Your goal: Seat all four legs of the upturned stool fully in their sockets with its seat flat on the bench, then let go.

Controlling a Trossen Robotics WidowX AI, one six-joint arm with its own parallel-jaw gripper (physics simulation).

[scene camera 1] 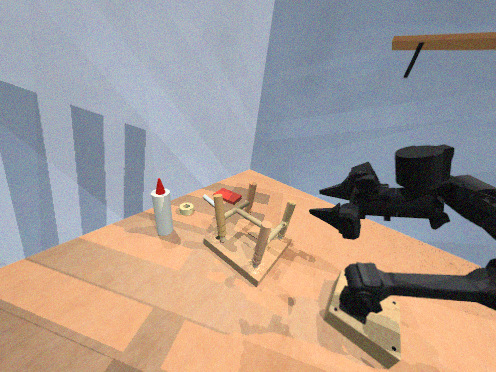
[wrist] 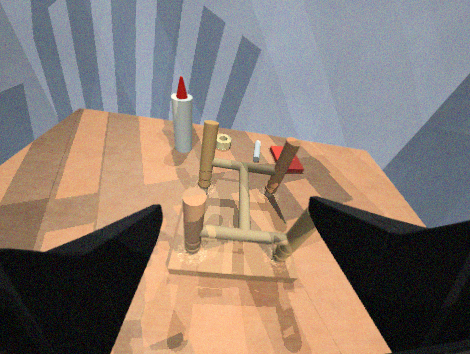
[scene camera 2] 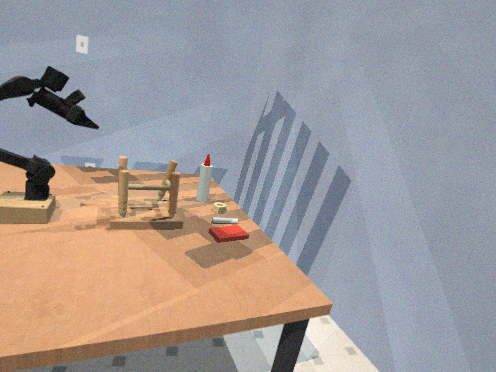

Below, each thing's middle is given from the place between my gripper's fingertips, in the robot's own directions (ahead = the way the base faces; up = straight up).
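The white glue bottle (scene camera 1: 161, 200) is a long way ahead of my hand. The bottle is also a good way to the left of my hand, and a good way below it.
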